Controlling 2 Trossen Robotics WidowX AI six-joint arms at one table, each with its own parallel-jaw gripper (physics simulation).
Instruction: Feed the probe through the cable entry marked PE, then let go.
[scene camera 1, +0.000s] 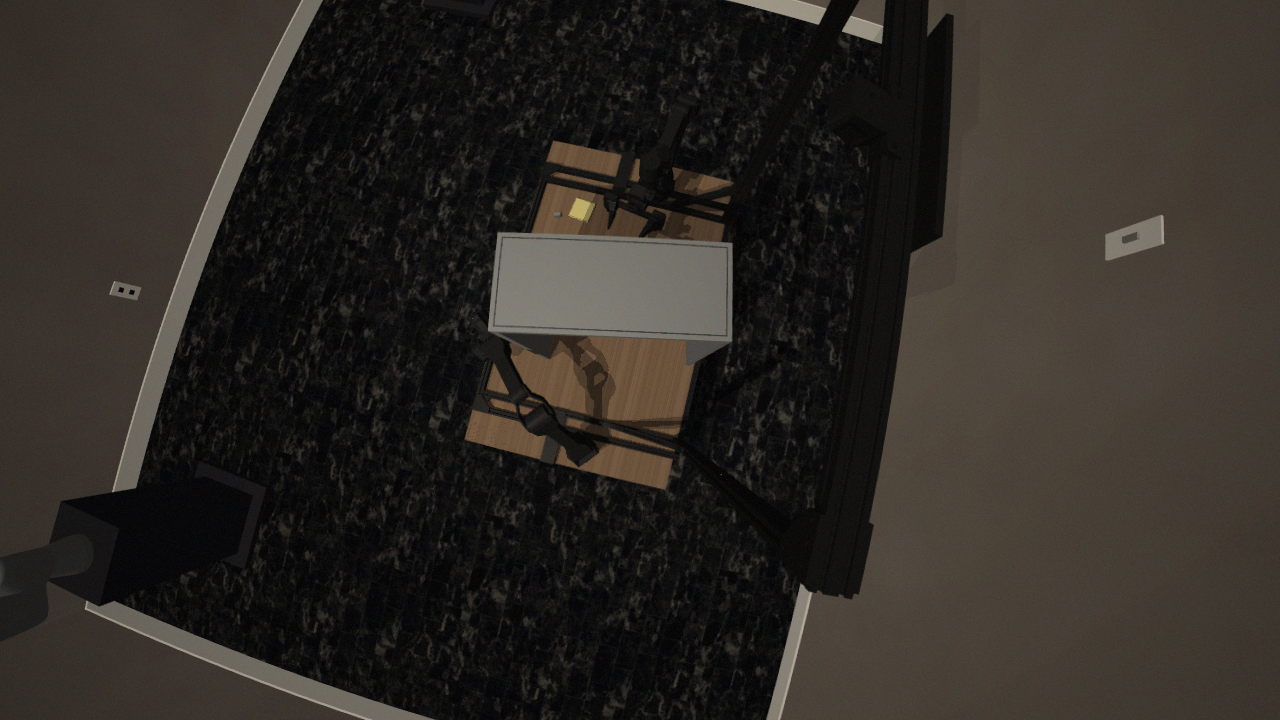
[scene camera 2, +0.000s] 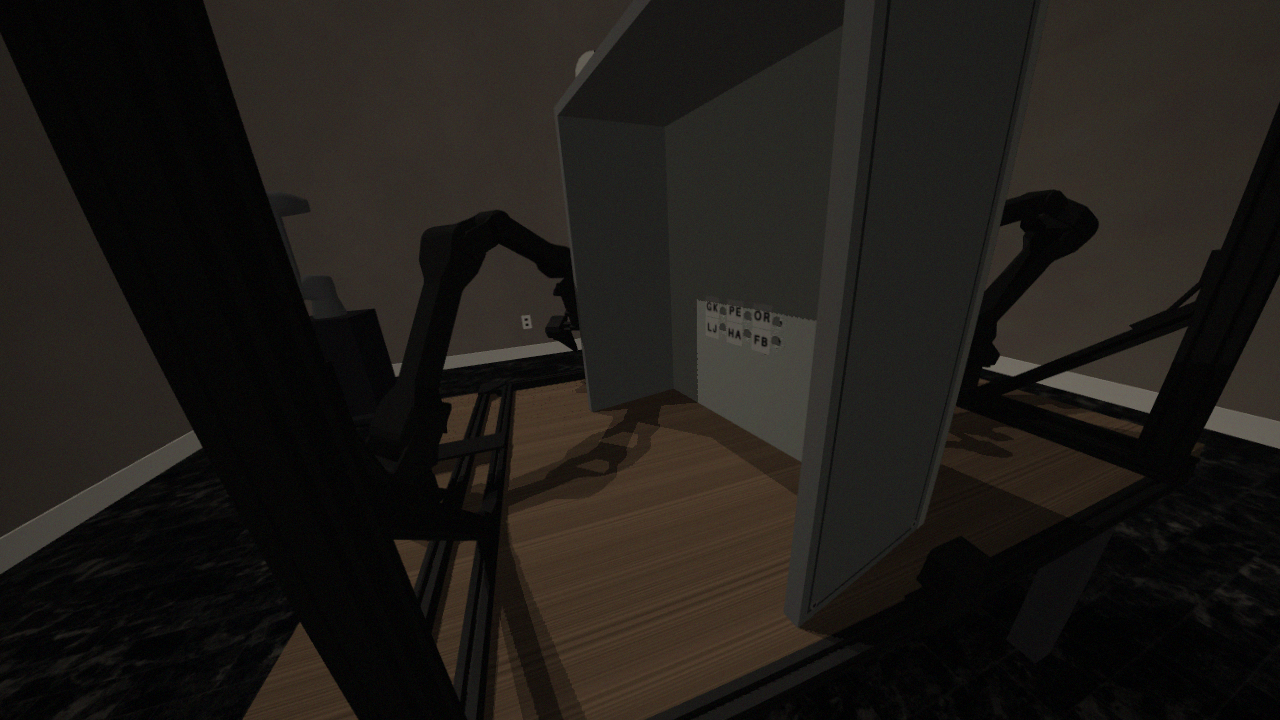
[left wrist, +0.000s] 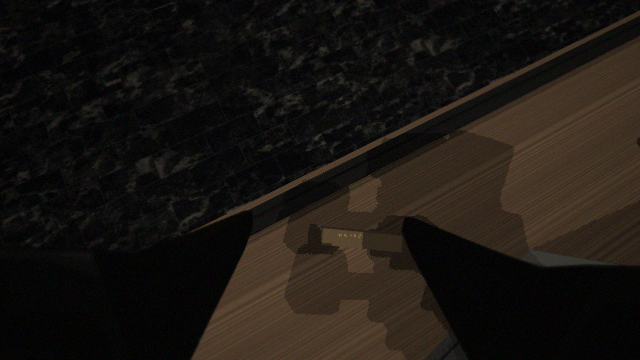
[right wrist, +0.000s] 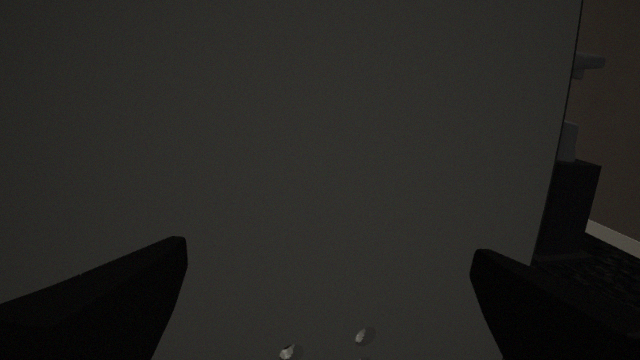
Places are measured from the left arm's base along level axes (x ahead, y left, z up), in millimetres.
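Pixels of known places: left gripper, fingertip midpoint: (left wrist: 328, 221); right gripper, fingertip midpoint: (scene camera 1: 622, 235) (right wrist: 333, 258); left arm's base, origin of the base link: (scene camera 1: 586, 449); right arm's base, origin of the base link: (scene camera 1: 660, 194).
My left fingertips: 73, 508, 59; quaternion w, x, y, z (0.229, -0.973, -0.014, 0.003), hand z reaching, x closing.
Note:
Ahead of a thing's pixels: the offset from my left fingertips to its top centre, as dx, dy, dz. "*": to the spot under its first point.
A tan bar {+35, -17, -55} (left wrist: 382, 241) with a small dark end piece, likely the probe, lies on the wooden table in the left wrist view, in shadow. My left gripper (scene camera 1: 481, 329) (scene camera 2: 563, 331) (left wrist: 328, 221) is open and empty above the bar, outside the cabinet's side wall. The PE label {* +347, -188, +136} (scene camera 2: 734, 311) is in the top row of the panel (scene camera 2: 747, 385), between labels GK and OR, with a small hole beside it. My right gripper (scene camera 1: 628, 229) (right wrist: 333, 258) is open and empty, facing the cabinet's other face. Two holes show low in the right wrist view; their labels do not show.
The grey cabinet {+309, -290, +483} (scene camera 1: 613, 286) (scene camera 2: 617, 268) stands between the arms, open toward the left arm. A yellow block {+545, +150, -67} (scene camera 1: 580, 209) and a small grey piece {+463, +204, -64} (scene camera 1: 556, 214) lie on the table on the right arm's side. Dark rails (scene camera 1: 626, 434) cross the wooden table.

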